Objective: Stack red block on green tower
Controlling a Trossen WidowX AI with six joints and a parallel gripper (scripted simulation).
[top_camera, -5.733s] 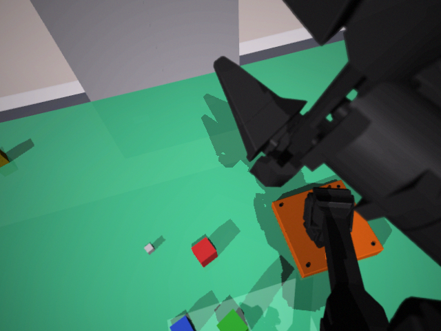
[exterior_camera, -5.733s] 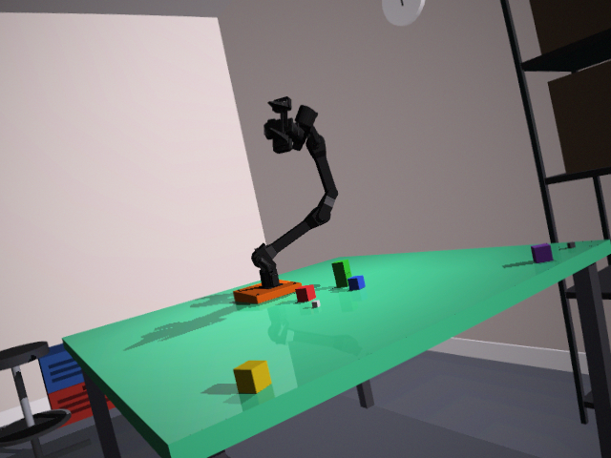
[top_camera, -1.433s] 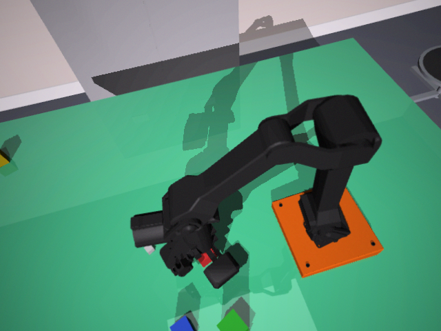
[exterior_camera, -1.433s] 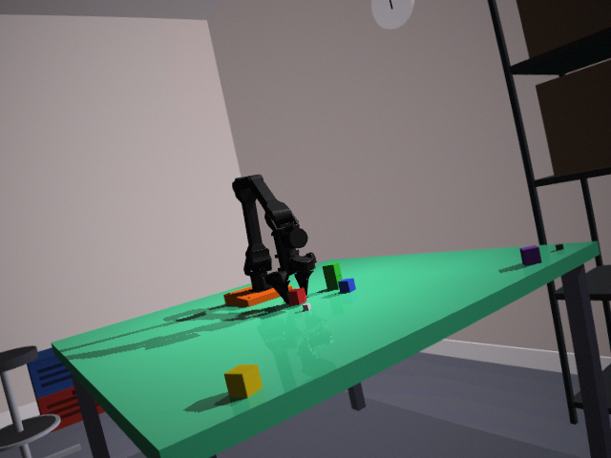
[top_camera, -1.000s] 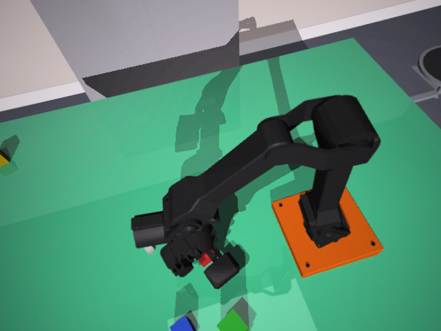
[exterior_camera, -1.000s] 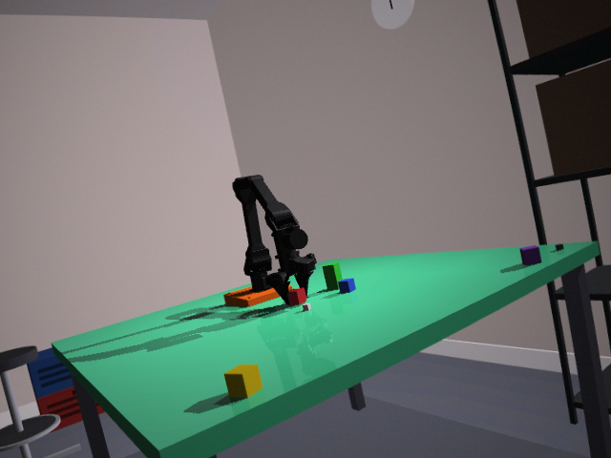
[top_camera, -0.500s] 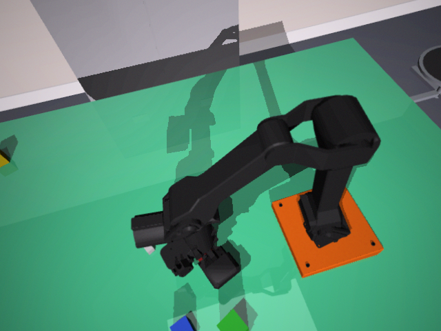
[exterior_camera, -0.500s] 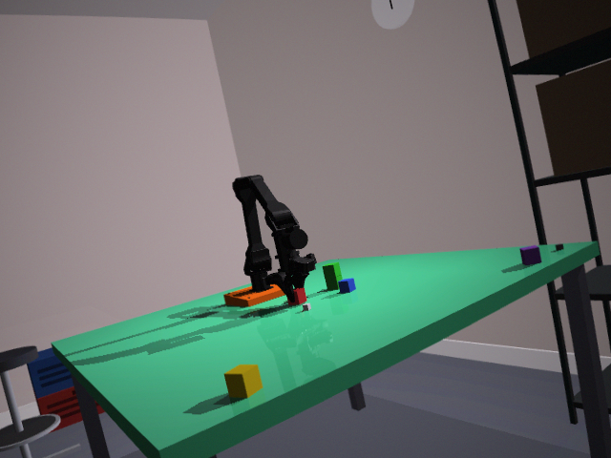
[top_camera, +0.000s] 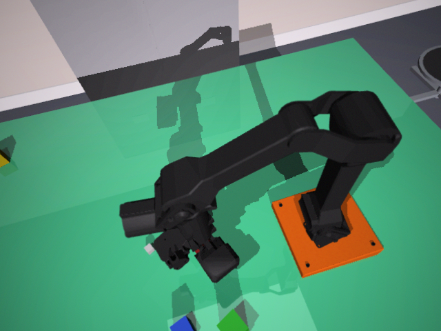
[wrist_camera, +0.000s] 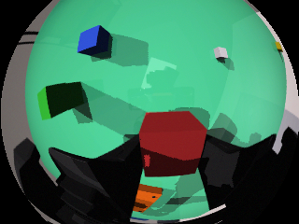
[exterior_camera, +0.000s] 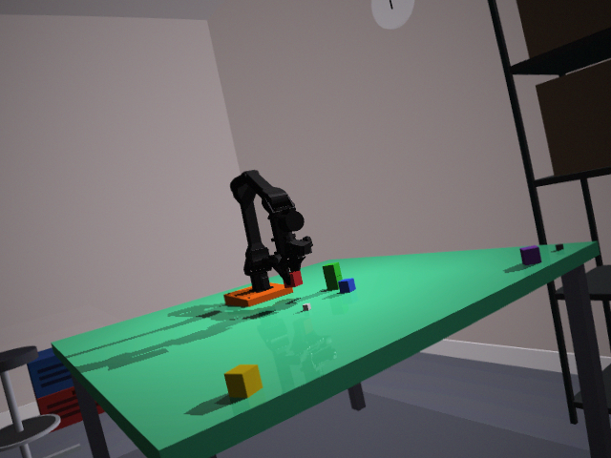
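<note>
Right now my gripper tip is 120 mm to the right of the blue block, 100 mm short of it and 40 mm above it. Also, from my gripper tip: red block: 10 mm above; then purple block: 560 mm ahead, 370 mm to the left, 40 mm below; then tiny white cube: 120 mm ahead, 70 mm to the right, 50 mm below.
</note>
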